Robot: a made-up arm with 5 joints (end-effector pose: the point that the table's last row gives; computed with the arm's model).
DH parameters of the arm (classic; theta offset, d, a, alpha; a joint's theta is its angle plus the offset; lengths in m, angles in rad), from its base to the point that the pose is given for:
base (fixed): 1.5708 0.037 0 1.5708
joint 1: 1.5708 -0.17 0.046 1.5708
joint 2: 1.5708 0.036 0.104 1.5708
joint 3: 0 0.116 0.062 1.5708
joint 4: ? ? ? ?
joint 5: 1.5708 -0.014 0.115 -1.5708
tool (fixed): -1.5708 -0.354 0 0
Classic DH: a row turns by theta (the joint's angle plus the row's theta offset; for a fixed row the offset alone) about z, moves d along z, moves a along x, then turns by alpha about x.
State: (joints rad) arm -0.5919 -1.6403 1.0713 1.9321 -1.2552
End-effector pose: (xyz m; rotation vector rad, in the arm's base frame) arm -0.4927 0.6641 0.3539 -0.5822 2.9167 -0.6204
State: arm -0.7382 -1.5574 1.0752 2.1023 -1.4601
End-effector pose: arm -0.4881 0.6411 0.3293 0.8009 -2.9449 0.5208
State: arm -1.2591 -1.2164 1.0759 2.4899 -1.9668
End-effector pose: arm -0.2799 0.6325 0.1677 0.5962 -2.4152 0.2653
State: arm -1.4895 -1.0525 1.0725 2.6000 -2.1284
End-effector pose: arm -0.1685 0.6061 0.0600 0.3212 -2.2899 0.2171
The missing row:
joint 4: -1.5708 -0.02 0.285 -1.5708
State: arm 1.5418 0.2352 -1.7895 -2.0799 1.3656
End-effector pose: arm 0.3896 -0.1636 0.1344 -0.7506 -1.4264 0.9758
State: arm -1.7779 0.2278 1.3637 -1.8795 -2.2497
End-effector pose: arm 0.2676 0.1444 0.1175 0.3460 -1.2987 -1.3380
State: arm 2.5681 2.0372 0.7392 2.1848 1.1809
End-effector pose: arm 0.0479 -0.3735 0.4627 -1.8625 -0.1545 0.4378
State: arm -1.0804 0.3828 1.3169 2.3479 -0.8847
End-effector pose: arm 0.4014 0.5601 -0.2000 -0.0717 -1.4087 0.4132
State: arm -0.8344 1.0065 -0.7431 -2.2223 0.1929
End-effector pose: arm 0.2150 0.5842 -0.0604 0.6474 2.0521 -2.2147
